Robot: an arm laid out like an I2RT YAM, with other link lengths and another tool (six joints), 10 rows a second.
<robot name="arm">
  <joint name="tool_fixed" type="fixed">
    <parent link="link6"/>
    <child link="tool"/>
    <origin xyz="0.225 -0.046 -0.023" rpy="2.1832 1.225 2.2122"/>
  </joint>
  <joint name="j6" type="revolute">
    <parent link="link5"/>
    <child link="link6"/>
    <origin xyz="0.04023 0 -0.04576"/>
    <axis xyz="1 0 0"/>
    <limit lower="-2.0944" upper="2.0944"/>
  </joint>
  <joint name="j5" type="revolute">
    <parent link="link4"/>
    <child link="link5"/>
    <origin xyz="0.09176 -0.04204 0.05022"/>
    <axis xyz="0 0 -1"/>
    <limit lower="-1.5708" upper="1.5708"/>
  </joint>
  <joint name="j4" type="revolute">
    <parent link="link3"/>
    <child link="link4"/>
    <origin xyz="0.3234 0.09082 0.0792"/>
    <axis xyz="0 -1 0"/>
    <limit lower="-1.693" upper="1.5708"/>
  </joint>
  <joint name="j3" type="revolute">
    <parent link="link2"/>
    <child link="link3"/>
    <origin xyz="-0.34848 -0.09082 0"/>
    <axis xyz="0 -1 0"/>
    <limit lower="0" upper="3.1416"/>
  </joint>
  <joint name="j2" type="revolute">
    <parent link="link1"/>
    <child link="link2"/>
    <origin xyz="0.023 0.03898 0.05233"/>
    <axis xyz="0 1 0"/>
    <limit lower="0" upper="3.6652"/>
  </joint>
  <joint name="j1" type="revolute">
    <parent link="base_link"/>
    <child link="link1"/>
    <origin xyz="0 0 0.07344"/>
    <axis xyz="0 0 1"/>
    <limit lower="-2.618" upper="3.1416"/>
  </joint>
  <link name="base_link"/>
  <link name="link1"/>
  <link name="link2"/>
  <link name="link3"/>
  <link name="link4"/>
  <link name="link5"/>
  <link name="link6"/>
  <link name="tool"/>
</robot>
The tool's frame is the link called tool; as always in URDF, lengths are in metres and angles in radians.
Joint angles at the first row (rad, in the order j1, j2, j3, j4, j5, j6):
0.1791 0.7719 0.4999 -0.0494 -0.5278 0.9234
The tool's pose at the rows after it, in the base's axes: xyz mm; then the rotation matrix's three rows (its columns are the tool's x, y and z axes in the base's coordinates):
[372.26, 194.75, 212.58], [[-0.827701, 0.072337, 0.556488], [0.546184, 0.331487, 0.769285], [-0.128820, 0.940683, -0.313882]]
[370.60, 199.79, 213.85], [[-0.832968, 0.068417, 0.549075], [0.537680, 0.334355, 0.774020], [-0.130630, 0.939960, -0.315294]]
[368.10, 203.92, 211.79], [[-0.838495, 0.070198, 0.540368], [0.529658, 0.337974, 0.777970], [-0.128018, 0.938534, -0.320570]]
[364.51, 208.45, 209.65], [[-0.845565, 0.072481, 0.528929], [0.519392, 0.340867, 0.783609], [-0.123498, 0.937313, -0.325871]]
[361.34, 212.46, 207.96], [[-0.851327, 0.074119, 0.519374], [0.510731, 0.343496, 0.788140], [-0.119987, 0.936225, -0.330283]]
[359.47, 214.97, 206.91], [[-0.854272, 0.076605, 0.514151], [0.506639, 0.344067, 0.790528], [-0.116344, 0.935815, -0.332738]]
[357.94, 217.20, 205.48], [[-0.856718, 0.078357, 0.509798], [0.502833, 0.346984, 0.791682], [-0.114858, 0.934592, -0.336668]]
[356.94, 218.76, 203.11], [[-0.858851, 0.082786, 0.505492], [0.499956, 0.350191, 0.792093], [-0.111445, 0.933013, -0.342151]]
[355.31, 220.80, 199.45], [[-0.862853, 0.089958, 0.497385], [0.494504, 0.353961, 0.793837], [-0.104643, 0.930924, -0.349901]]
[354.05, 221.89, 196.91], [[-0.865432, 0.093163, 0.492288], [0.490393, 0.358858, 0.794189], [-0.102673, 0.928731, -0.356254]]
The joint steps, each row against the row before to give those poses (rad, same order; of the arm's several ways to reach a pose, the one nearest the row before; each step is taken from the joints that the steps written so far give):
0.0137 0.0084 0.0134 -0.0130 0.0111 0.0000
0.0180 0.0019 0.0049 -0.0026 0.0084 0.0003
0.0149 0.0016 0.0000 -0.0042 0.0061 0.0000
0.0144 -0.0001 0.0000 -0.0069 0.0027 0.0004
0.0137 -0.0003 0.0000 -0.0057 0.0038 0.0008
0.0092 0.0000 0.0000 -0.0031 0.0038 0.0027
0.0099 0.0007 0.0000 -0.0030 0.0061 0.0003
0.0069 0.0035 0.0000 -0.0031 0.0042 0.0000
0.0065 0.0057 0.0000 -0.0049 0.0007 -0.0003
0.0049 0.0027 0.0000 -0.0050 0.0019 -0.0031

